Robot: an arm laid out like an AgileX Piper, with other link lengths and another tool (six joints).
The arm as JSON. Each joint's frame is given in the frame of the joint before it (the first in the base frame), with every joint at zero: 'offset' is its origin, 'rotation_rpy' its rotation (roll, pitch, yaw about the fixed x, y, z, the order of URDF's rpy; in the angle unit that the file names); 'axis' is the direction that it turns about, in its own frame. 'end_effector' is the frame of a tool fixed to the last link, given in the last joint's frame.
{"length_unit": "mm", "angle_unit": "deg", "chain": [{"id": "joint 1", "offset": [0.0, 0.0, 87.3], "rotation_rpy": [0.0, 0.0, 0.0], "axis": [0.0, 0.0, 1.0]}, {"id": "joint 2", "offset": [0.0, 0.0, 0.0], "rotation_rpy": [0.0, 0.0, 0.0], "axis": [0.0, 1.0, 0.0]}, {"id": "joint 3", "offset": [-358.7, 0.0, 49.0], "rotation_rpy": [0.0, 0.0, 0.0], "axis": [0.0, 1.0, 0.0]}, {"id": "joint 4", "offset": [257.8, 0.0, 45.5], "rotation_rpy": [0.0, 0.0, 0.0], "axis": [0.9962, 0.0, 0.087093]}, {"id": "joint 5", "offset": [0.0, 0.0, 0.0], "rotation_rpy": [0.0, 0.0, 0.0], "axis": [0.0, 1.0, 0.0]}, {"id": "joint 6", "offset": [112.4, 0.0, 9.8], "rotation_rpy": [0.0, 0.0, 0.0], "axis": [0.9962, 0.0, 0.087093]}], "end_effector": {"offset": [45.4, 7.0, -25.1], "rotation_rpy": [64.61, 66.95, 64.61]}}
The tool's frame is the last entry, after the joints.
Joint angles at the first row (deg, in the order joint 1, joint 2, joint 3, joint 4, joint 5, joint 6):
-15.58 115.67 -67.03 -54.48 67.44 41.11
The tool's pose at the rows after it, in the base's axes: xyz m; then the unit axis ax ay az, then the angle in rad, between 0 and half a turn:
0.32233 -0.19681 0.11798 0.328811 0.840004 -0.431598 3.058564
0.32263 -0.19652 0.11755 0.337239 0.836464 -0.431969 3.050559
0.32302 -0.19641 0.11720 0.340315 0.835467 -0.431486 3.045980
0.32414 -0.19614 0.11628 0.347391 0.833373 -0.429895 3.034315
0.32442 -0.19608 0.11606 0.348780 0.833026 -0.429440 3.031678
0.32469 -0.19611 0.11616 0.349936 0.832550 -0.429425 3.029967
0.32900 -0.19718 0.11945 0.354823 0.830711 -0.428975 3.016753
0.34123 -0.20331 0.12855 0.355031 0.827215 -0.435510 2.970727
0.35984 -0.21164 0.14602 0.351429 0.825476 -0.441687 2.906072
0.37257 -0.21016 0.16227 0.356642 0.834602 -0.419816 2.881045
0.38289 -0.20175 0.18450 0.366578 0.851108 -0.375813 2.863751
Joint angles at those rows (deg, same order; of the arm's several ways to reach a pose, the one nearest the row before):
-14.73 115.67 -67.03 -54.48 67.44 41.26
-14.73 115.67 -67.03 -54.48 67.45 42.41
-14.73 115.67 -67.03 -54.48 67.32 42.85
-14.73 115.67 -67.03 -54.48 66.96 43.88
-14.73 115.67 -67.03 -54.48 66.86 44.09
-14.73 115.67 -67.08 -54.48 66.86 44.22
-14.73 115.67 -68.15 -54.37 67.09 44.22
-14.73 115.80 -70.67 -55.85 67.18 44.22
-14.73 115.80 -74.97 -57.40 67.31 42.72
-14.73 115.17 -79.22 -54.10 67.44 38.52
-14.73 113.66 -84.13 -47.43 68.09 32.28

